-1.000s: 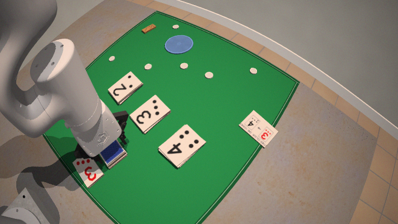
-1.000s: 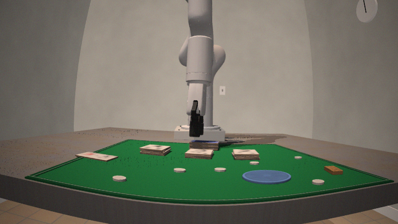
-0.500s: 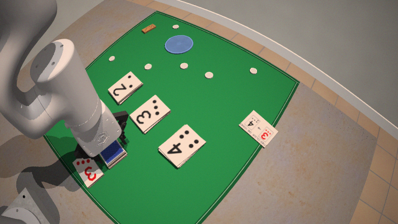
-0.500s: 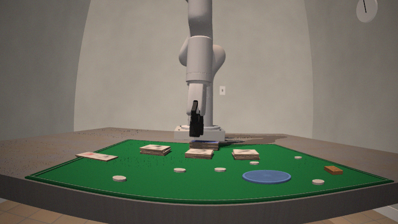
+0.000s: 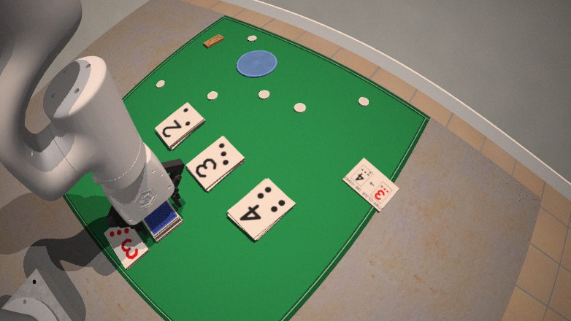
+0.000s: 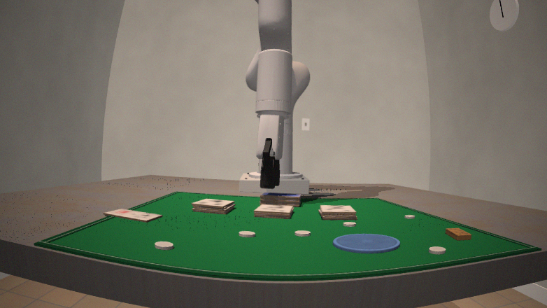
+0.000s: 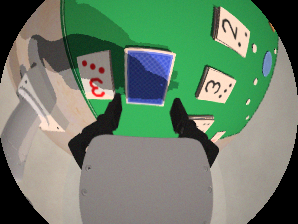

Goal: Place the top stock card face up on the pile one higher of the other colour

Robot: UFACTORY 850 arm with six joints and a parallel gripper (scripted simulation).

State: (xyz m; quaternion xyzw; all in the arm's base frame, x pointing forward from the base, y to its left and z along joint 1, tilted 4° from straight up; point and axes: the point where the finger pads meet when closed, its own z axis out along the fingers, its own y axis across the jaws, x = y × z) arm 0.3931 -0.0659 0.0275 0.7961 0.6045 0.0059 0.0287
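Now: hand 1 cm short of the card, 3 cm to the right of it and 3 cm above it. The rest, counted from my hand: green card cloth (18 cm ahead, 1 cm to the left, 7 cm below).
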